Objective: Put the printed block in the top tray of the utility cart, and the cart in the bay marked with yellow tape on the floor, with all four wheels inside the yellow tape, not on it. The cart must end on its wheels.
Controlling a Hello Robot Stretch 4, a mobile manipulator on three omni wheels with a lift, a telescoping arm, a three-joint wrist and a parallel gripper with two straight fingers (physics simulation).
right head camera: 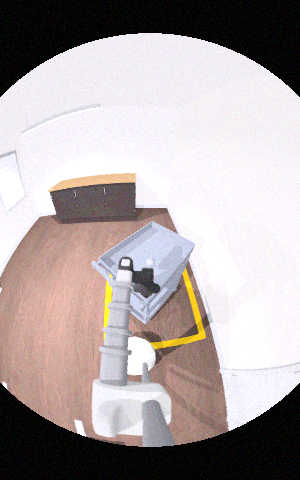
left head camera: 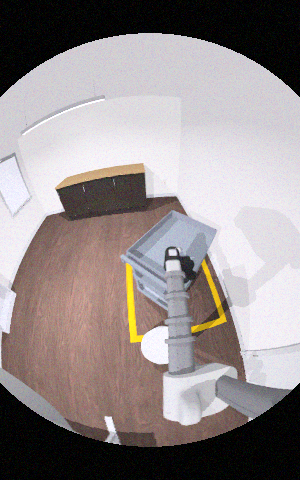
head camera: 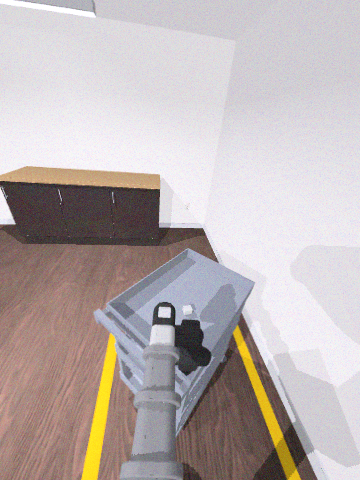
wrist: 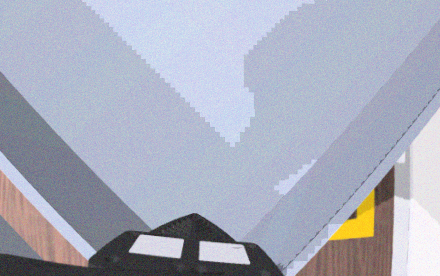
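The grey utility cart (head camera: pixel 218 345) (left head camera: pixel 150 291) (right head camera: pixel 175 287) stands upright, turned diagonally to the yellow tape (head camera: pixel 102 400) (left head camera: pixel 131 305) (right head camera: pixel 194 305) (wrist: pixel 366 220). Its body covers parts of the bay; the wheels are mostly hidden, so their places against the tape cannot be told. The small white block (head camera: pixel 187 309) (right head camera: pixel 150 261) lies in the top tray (head camera: pixel 175 285) (left head camera: pixel 167 237) (right head camera: pixel 142 245) (wrist: pixel 175 150). My gripper (head camera: pixel 191 327) (right head camera: pixel 147 275) (wrist: pixel 193 232) is shut and empty, at the tray's near part, on the near side of the block. The block does not show in the wrist view.
A white wall (head camera: pixel 300 210) runs close along the cart's right side. A dark cabinet (head camera: pixel 85 210) (left head camera: pixel 105 195) (right head camera: pixel 95 200) with a wooden top stands at the far wall. A round white disc (left head camera: pixel 156 345) (right head camera: pixel 140 356) is at the bay's near edge, beside my arm (head camera: pixel 156 420) (left head camera: pixel 180 320) (right head camera: pixel 116 330).
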